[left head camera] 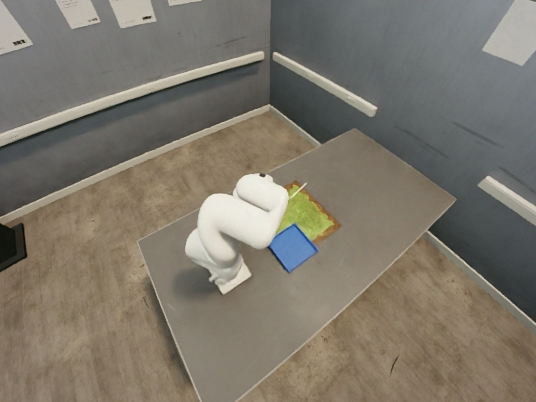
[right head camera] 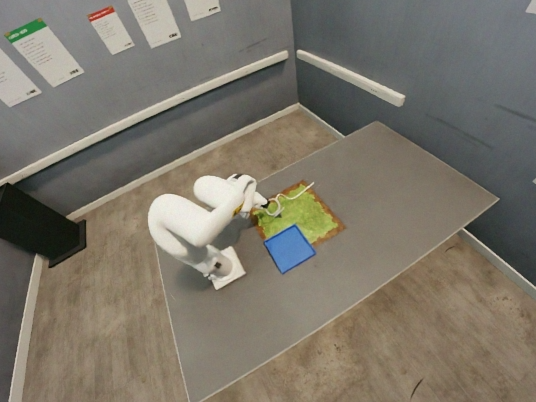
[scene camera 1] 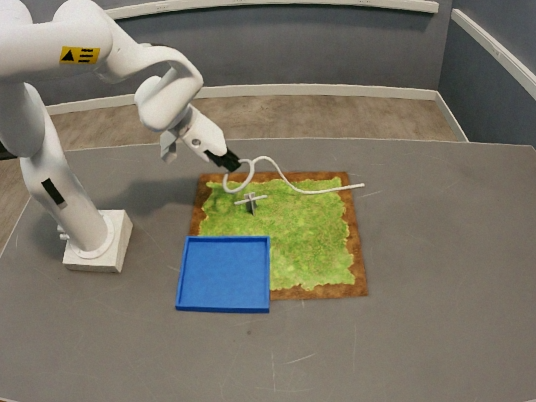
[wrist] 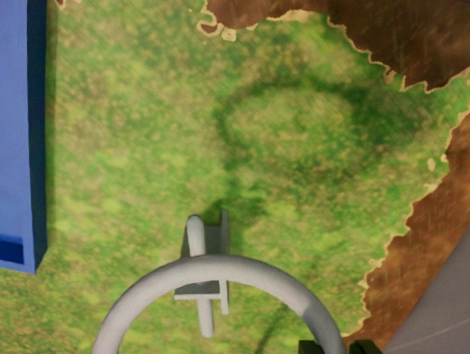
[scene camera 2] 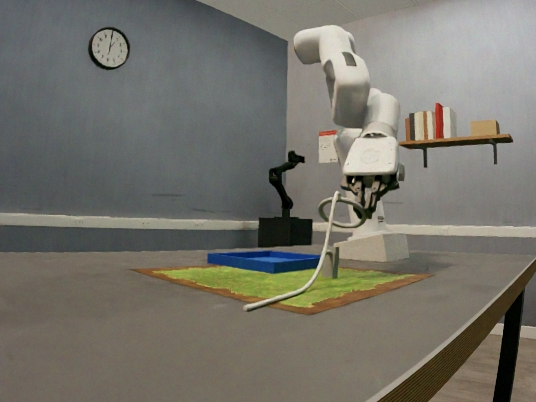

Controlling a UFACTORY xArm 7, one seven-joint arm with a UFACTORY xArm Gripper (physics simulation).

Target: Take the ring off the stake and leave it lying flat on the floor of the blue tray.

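Places are measured from the arm's base along level axes (x ahead, y left, z up), in centimetres.
Pixels of known places: gripper, fingertip midpoint: (right head camera: 267, 202) (scene camera 1: 236, 166) (scene camera 2: 363, 214); arm's base at its link origin: (right head camera: 223, 267) (scene camera 1: 92, 236) (scene camera 2: 370, 237).
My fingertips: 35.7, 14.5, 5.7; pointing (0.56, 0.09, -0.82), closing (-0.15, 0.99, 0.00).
Ahead of a thing's pixels: the offset from my fingertips to its middle, as dx, dy, dz. Level surfaces: height alone.
The pale grey ring @(+0.4, -3.9, +0.2) (right head camera: 273, 215) (scene camera 1: 233, 191) (scene camera 2: 345, 225) (wrist: 215, 267) hangs tilted in the air, above and apart from the stake. A long white cord (left head camera: 298, 191) (right head camera: 295, 196) (scene camera 1: 320, 192) (scene camera 2: 302, 289) trails from it. My gripper (scene camera 1: 238, 164) (scene camera 2: 369, 212) (wrist: 334, 347) is shut on the ring's side; the left head camera does not show the fingers. The grey stake @(+3.1, -4.7, -9.6) (scene camera 1: 251, 206) (scene camera 2: 330, 265) (wrist: 212, 241) stands upright on the mat, with a thin bar across its top. The blue tray @(-3.7, -23.1, -10.0) (left head camera: 293, 248) (right head camera: 290, 249) (scene camera 1: 225, 275) (scene camera 2: 240, 261) (wrist: 15, 125) lies flat beside it and holds no ring.
The green and brown mat @(dz -11.0) (left head camera: 305, 212) (right head camera: 310, 215) (scene camera 1: 310, 240) (scene camera 2: 215, 280) lies under the stake and reaches the tray. The white arm base (scene camera 1: 120, 240) (scene camera 2: 397, 247) stands on the table. A black pedestal (scene camera 2: 285, 231) with a dark arm is beyond the table.
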